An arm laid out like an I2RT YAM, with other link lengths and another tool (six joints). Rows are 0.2 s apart.
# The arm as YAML. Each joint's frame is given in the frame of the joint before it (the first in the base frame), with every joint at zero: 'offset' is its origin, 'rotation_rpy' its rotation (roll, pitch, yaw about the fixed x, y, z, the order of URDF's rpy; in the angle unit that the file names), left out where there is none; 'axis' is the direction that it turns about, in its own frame. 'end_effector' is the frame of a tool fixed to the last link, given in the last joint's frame.
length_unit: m
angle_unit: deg
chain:
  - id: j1
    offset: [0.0, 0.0, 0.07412]
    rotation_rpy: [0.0, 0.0, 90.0]
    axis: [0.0, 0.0, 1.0]
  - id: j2
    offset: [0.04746, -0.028, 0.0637]
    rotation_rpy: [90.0, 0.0, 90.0]
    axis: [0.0, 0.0, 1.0]
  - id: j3
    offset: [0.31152, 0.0, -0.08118]
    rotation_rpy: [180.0, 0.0, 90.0]
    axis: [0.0, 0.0, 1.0]
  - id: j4
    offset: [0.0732, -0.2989, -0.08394]
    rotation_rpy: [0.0, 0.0, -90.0]
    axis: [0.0, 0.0, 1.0]
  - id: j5
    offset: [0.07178, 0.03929, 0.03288]
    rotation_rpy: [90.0, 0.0, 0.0]
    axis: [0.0, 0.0, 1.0]
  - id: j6
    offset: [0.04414, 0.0, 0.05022]
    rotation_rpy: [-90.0, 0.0, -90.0]
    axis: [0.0, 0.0, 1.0]
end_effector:
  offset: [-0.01, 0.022, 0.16]
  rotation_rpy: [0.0, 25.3, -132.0]
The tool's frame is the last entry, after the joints.
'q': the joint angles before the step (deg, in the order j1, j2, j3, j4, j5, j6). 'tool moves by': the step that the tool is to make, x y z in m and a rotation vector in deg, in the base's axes. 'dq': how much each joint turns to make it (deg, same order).
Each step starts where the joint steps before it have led.
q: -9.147, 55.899, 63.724, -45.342, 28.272, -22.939
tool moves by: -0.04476, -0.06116, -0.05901, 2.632, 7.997, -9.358
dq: -14.141, -0.742, -6.249, -1.466, -3.781, -3.234
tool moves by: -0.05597, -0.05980, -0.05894, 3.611, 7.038, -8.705
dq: -16.897, 0.894, -6.451, 2.034, -5.094, -6.909
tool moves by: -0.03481, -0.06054, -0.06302, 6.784, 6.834, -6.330
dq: -13.332, 11.040, -1.026, 4.263, -3.847, -6.097
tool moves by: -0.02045, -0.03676, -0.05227, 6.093, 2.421, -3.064
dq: -7.497, 10.140, 0.284, 4.216, -3.278, -3.322
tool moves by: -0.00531, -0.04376, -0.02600, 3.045, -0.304, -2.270
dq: -4.721, 10.165, 4.983, 2.887, -2.534, -1.529
